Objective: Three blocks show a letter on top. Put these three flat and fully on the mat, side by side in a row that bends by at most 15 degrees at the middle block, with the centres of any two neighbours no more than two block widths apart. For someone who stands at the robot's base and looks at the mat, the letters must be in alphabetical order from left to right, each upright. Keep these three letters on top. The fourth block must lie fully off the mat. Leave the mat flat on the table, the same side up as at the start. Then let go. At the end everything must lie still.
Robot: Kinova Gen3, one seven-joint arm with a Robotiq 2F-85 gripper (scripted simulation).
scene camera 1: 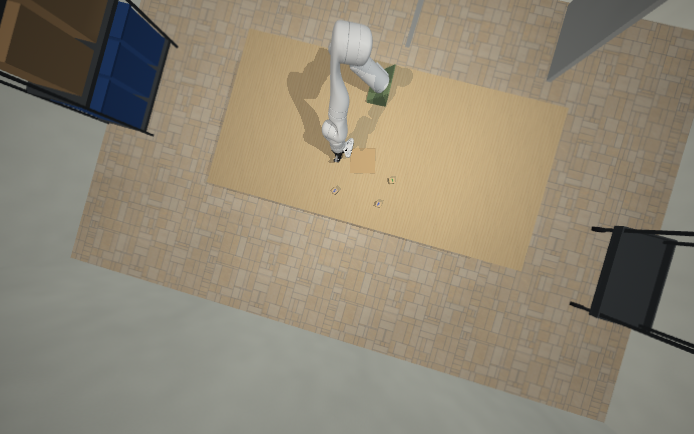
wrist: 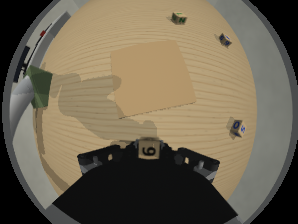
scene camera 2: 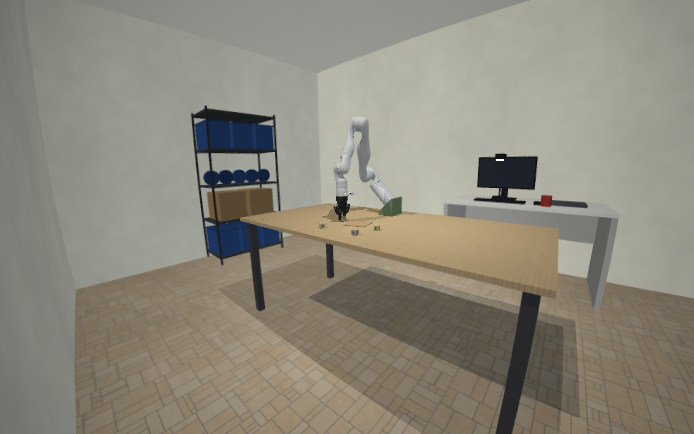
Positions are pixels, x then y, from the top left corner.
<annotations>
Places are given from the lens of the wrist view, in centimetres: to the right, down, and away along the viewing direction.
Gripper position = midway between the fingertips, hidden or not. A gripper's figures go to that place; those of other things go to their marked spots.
my gripper (wrist: 149, 145): 0, 6, 16
tan mat (wrist: 151, 76): 0, -6, 16
</annotations>
